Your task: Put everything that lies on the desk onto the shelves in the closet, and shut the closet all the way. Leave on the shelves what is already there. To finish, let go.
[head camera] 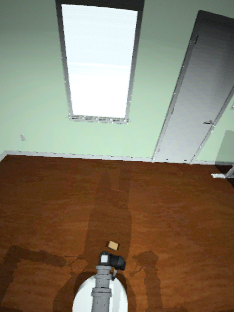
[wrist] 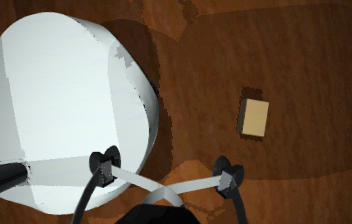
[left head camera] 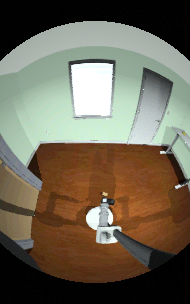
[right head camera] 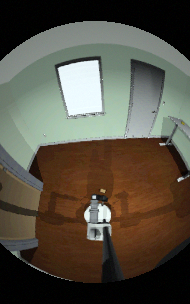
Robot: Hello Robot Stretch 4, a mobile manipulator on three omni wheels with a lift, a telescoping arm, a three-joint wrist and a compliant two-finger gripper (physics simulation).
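A tan block [head camera: 113, 245] [left head camera: 104, 193] [right head camera: 102, 190] [wrist: 255, 117] lies on the wood floor just beyond my white base. My gripper [wrist: 167, 164] is open, with its fingers spread apart and no object between them. In the wrist view the block is up and to the right of the fingers, apart from them. The desk [left head camera: 172, 142] [right head camera: 170, 135] is partly visible at the right edge, with a small yellow thing [right head camera: 183, 123] on its top. The closet [left head camera: 17, 200] [right head camera: 20, 200] shows at the left as a tan surface in a grey frame; its shelves cannot be made out.
My round white base [head camera: 120, 295] [wrist: 55, 90] stands close to the gripper and the block. A grey door [head camera: 197, 95] [left head camera: 151, 107] [right head camera: 144, 100] and a bright window [head camera: 101, 62] are in the far wall. A white desk foot [head camera: 218, 176] stands on the floor at the right.
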